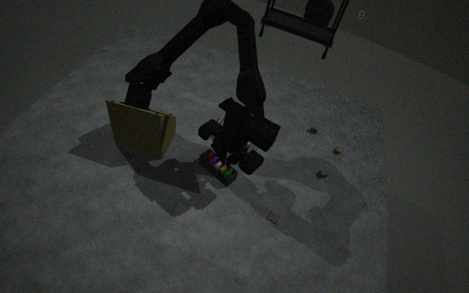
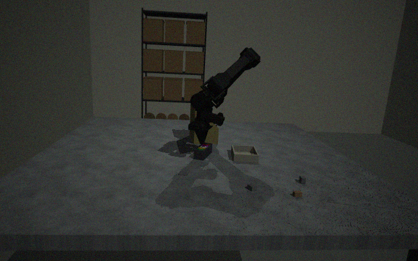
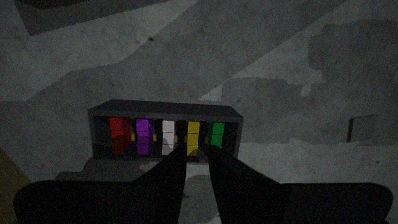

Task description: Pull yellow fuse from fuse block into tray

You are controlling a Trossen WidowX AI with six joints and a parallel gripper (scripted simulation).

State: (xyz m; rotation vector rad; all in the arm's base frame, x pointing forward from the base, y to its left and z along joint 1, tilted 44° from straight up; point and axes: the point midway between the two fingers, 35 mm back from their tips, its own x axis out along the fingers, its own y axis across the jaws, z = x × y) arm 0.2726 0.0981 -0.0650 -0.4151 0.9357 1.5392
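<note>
The yellow fuse lies 3 cm below my gripper tip. From my gripper tip the other things lie so: white fuse 2 cm behind, 3 cm below; then purple fuse 4 cm behind, 1 cm to the left, 3 cm below; then green fuse 2 cm ahead, 1 cm to the right, 3 cm below.
</note>
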